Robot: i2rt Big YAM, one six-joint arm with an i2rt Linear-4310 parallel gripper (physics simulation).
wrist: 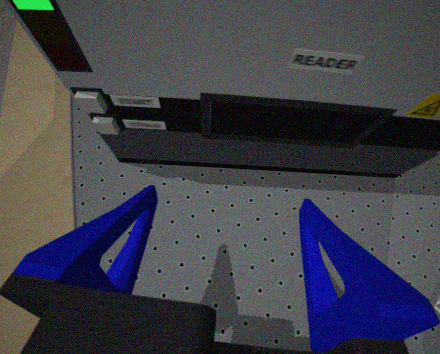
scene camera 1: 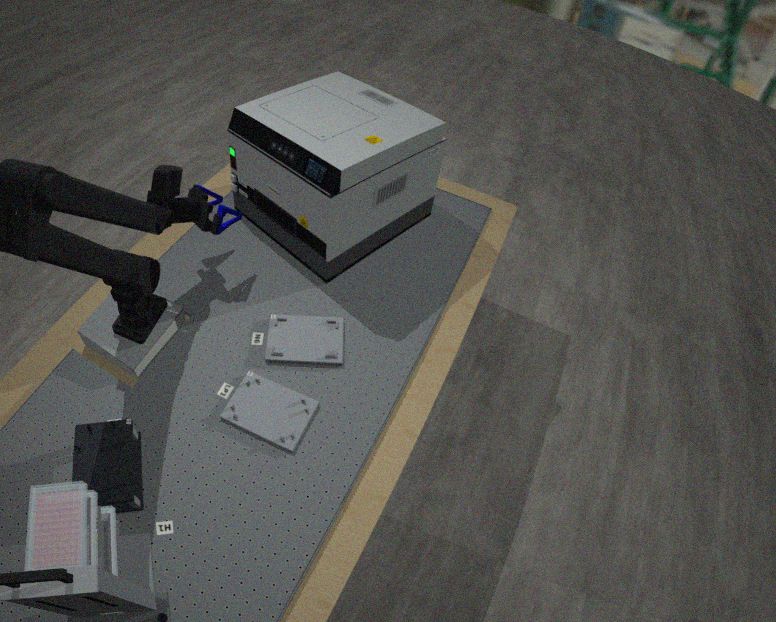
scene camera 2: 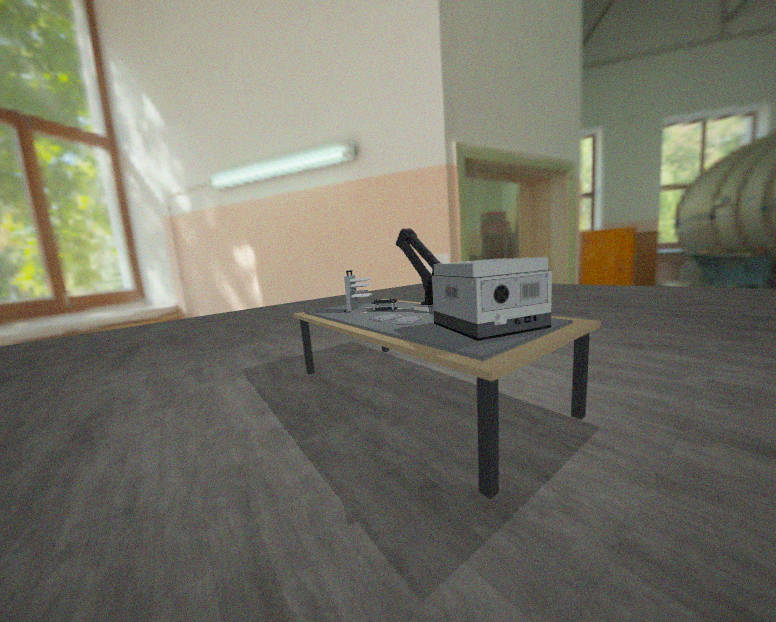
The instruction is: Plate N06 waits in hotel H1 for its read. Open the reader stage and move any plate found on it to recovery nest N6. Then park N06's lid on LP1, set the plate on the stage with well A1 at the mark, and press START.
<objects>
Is my gripper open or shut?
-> Open.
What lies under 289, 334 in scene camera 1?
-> An N6 pad.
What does my gripper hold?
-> Nothing.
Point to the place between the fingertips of my gripper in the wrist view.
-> At 227, 198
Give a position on a rack post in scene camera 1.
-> At 112, 589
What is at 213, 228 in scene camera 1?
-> My gripper.
</objects>
